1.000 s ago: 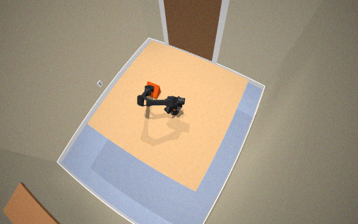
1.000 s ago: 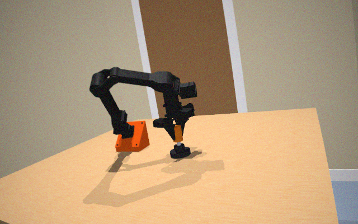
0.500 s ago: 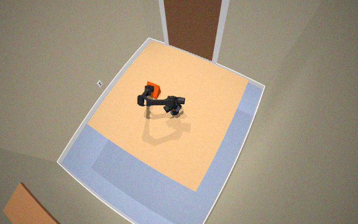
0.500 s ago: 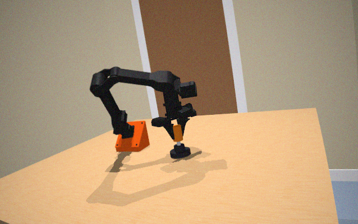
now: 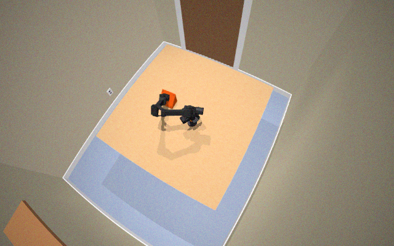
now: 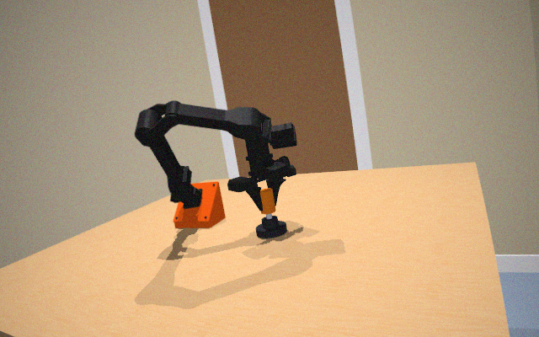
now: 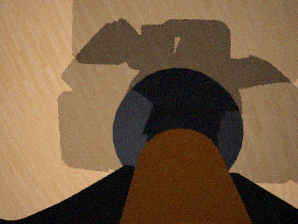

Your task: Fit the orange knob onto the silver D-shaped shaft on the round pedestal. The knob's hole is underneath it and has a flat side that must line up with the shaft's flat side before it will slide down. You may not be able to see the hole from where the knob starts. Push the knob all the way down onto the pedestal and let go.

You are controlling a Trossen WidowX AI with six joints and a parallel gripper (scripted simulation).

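Now: the round pedestal 4 cm below my gripper tip. The rest, counted from my gripper tip: orange knob: 3 cm above.
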